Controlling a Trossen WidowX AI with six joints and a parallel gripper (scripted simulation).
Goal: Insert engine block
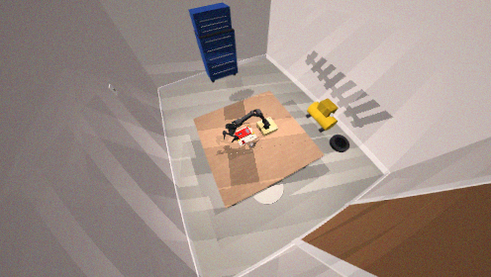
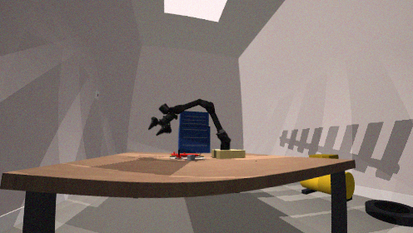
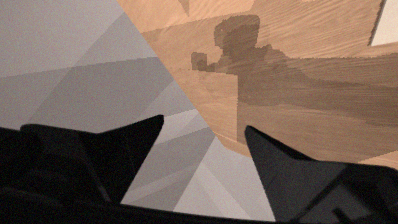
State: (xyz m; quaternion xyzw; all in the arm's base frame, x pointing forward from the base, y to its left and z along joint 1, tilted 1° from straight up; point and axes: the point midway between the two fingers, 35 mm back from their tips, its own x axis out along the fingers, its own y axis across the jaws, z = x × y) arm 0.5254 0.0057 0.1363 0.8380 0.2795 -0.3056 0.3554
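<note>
The grey engine block is 260 mm behind my gripper tip, 160 mm below it and 100 mm to the left of it. From my gripper tip the other things lie so: grey base plate (250 mm behind, 160 mm below, 90 mm to the right).
</note>
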